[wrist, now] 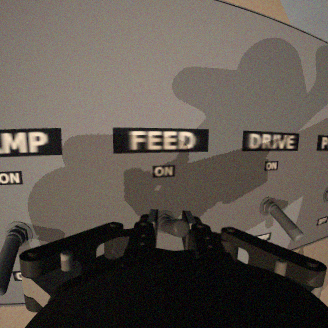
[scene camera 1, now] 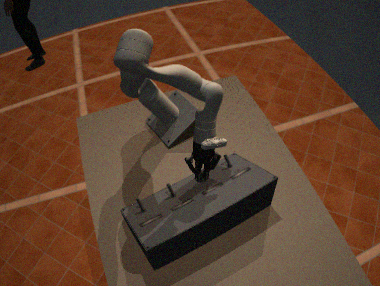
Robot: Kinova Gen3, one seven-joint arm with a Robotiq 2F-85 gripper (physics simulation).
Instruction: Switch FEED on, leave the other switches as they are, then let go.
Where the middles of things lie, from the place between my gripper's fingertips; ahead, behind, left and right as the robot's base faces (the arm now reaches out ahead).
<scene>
I see the grey switch box [scene camera 1: 170, 226] 7 cm ahead of my hand, 5 cm to the right of it and 1 cm below it.
</scene>
